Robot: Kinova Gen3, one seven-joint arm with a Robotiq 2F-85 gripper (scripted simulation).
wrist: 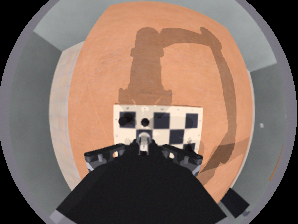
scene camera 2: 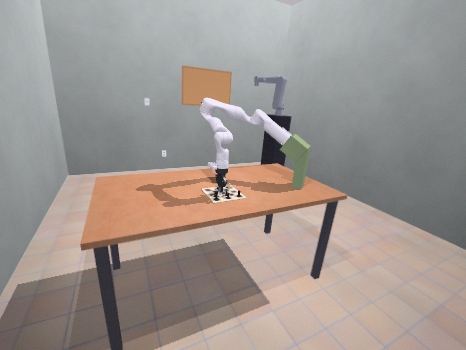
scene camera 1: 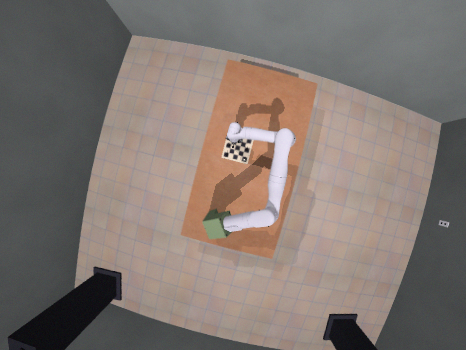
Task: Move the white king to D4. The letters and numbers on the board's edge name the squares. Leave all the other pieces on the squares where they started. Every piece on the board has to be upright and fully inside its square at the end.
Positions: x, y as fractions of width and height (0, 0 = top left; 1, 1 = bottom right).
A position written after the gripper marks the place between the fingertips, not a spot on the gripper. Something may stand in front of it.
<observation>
In view: the gripper (wrist: 0.48, 0.63) and a chessboard (wrist: 0.60, 0.56).
</observation>
